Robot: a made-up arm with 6 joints.
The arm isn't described. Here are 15 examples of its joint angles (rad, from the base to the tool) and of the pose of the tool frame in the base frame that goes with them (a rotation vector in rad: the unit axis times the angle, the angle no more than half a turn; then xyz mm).
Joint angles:
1: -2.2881 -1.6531 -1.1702 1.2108 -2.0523 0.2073
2: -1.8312 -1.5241 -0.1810 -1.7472 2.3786 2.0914
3: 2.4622 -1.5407 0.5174 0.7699 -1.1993 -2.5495
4: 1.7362 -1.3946 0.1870 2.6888 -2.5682 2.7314
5: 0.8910 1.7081 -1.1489 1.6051 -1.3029 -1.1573
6: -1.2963 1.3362 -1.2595 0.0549 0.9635 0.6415
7: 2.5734 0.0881 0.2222 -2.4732 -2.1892 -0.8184
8: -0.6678 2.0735 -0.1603 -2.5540 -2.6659 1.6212
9: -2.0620 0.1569 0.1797 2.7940 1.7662 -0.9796
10: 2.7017 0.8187 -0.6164 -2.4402 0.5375 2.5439
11: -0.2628 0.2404 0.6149 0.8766 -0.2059 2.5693
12: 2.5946 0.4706 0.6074 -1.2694 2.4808 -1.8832
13: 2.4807 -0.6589 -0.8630 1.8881 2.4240 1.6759
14: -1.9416 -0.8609 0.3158 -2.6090 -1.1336 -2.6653
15: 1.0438 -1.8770 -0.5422 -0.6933 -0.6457 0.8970
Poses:
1: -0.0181 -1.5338 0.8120 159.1 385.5 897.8
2: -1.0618 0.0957 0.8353 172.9 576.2 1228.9
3: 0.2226 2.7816 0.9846 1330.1 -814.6 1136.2
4: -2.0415 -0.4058 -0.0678 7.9 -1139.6 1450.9
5: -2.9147 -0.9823 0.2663 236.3 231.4 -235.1
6: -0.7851 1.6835 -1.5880 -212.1 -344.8 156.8
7: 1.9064 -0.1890 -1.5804 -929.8 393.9 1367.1
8: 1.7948 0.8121 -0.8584 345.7 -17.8 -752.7
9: -1.0058 0.8128 -1.2901 -347.2 -1085.8 1501.6
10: -1.4066 -1.2955 0.5693 -756.9 188.6 187.5
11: 2.3780 1.4823 -0.1199 977.9 -443.7 1876.8
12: -1.7701 -1.9667 -0.6599 -1174.1 854.3 1212.7
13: -3.0175 -0.3450 -0.3970 -252.1 134.7 1265.7
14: 1.3471 2.0973 0.7327 287.1 262.9 1844.3
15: 0.7069 -0.6570 -0.2390 -116.4 -614.2 879.1
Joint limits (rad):
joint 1: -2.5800..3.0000
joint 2: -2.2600..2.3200
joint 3: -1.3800..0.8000
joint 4: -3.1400..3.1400
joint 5: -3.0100..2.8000
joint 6: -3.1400..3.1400
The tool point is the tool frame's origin. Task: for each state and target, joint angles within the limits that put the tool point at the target. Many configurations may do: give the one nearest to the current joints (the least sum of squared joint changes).
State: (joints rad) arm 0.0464 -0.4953 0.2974 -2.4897 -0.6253 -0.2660
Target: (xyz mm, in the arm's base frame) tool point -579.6 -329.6 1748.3
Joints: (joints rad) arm 0.8240 -1.0686 0.3910 -2.3506 -0.6482 -0.2762
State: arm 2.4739 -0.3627 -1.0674 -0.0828 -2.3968 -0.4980
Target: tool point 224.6 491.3 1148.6
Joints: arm 1.6859 -0.3796 -0.6378 0.0164 -2.4152 -0.4645
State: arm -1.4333 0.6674 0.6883 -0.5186 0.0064 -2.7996
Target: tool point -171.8 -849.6 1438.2
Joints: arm -1.5431 -0.0871 0.0979 -0.6072 -0.0194 -2.7888
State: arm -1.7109 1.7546 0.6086 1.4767 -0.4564 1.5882
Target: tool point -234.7 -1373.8 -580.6
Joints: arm -1.6918 1.6359 0.1589 1.4633 -0.4572 1.6004
